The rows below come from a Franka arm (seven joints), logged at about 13 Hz.
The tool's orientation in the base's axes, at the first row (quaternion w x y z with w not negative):
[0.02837, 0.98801, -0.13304, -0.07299]
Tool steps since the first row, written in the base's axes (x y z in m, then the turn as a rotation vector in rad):
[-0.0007, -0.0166, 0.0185, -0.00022, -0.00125, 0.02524]
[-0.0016, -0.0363, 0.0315, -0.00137, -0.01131, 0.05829]
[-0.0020, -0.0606, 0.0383, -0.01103, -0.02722, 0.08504]
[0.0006, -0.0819, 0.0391, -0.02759, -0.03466, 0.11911]
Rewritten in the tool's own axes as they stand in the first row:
[0.0012, 0.0176, -0.0176, -0.00333, 0.00317, -0.02485]
[0.0039, 0.0377, -0.0295, -0.00625, 0.01565, -0.05695]
[0.0090, 0.0618, -0.0353, -0.01488, 0.03549, -0.08133]
[0.0171, 0.0817, -0.0357, -0.03334, 0.04951, -0.11219]

